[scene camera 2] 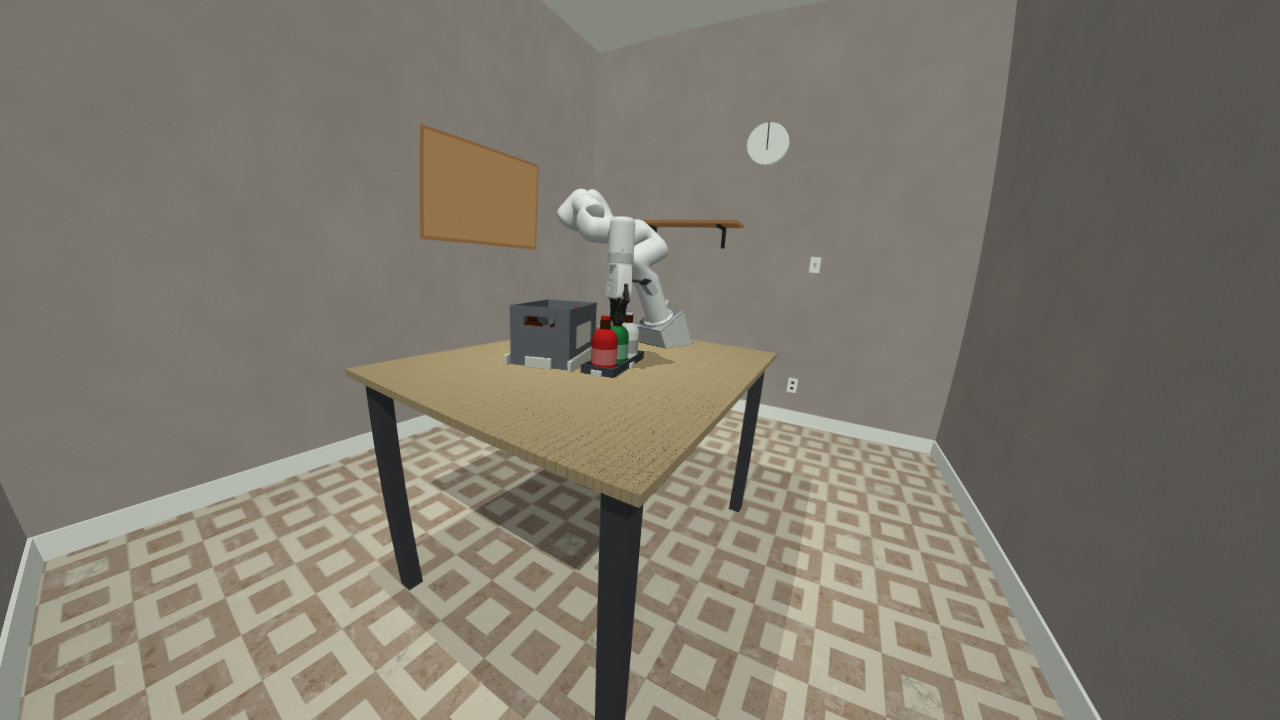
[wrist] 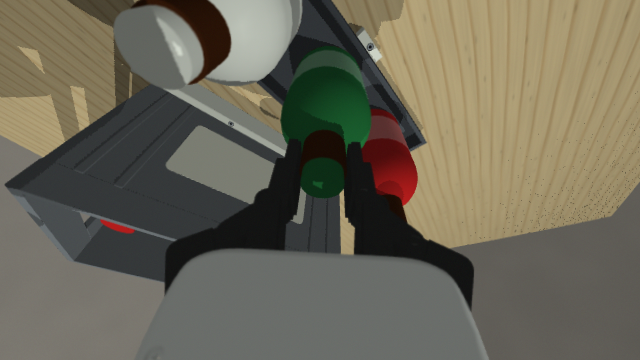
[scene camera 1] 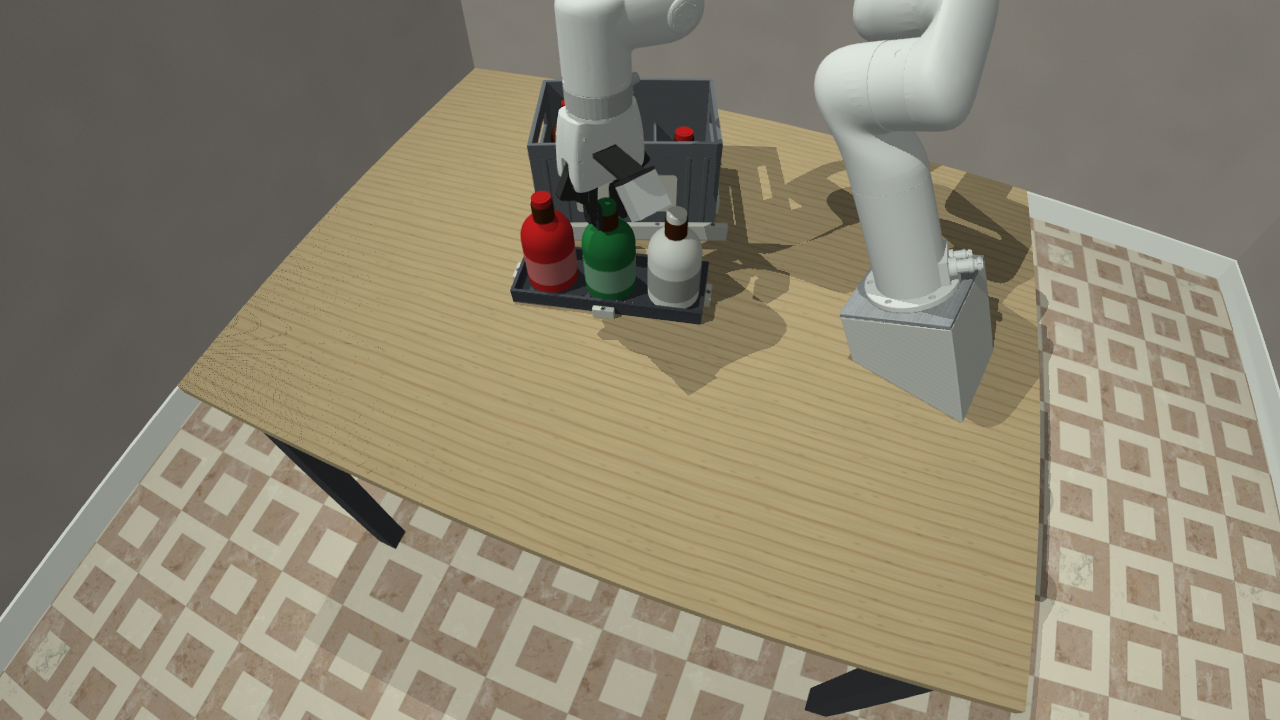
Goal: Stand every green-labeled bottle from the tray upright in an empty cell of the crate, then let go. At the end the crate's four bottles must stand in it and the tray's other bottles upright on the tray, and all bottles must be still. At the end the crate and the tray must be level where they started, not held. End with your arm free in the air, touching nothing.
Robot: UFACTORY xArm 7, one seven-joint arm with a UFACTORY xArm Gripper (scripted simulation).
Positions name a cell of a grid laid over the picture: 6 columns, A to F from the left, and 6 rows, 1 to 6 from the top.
I see my gripper (scene camera 1: C2), a green-labeled bottle (scene camera 1: C3), a red bottle (scene camera 1: C2), a white bottle (scene camera 1: D3) and a dark grey crate (scene camera 1: D2).
The green-labeled bottle also shows in the wrist view (wrist: D2). The red bottle also shows in scene camera 2 (scene camera 2: C3) and in the wrist view (wrist: D3). The white bottle is seen too in the wrist view (wrist: B1).
